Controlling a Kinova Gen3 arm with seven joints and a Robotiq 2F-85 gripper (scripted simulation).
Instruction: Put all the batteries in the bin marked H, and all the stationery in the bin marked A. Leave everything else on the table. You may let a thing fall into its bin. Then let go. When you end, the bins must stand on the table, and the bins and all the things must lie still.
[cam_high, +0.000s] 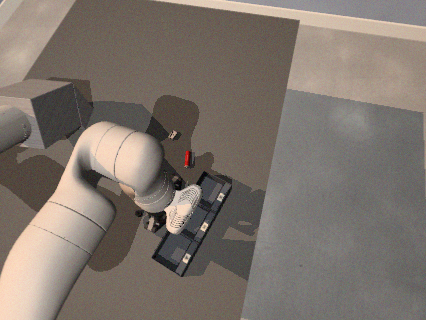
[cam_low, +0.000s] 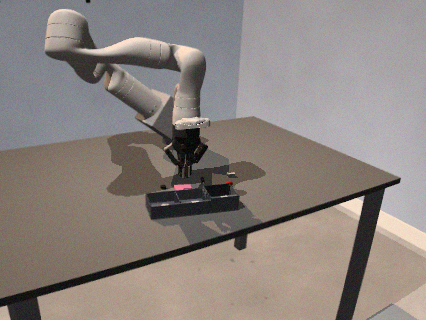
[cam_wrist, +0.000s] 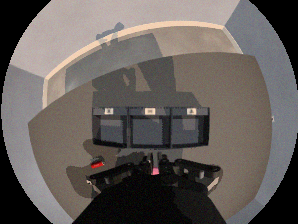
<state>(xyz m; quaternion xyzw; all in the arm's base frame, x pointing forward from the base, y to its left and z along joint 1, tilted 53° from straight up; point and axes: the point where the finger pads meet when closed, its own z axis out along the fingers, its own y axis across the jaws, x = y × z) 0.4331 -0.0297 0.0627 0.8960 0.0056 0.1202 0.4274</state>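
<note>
My hand is 7 cm past the flat pink piece, 3 cm to the right of it and 9 cm above it. Also, from my hand: dark round thing 10 cm behind, 2 cm to the right, 9 cm below; three joined bins 5 cm ahead, 7 cm below; red battery 3 cm behind, 16 cm to the left, 9 cm below.
</note>
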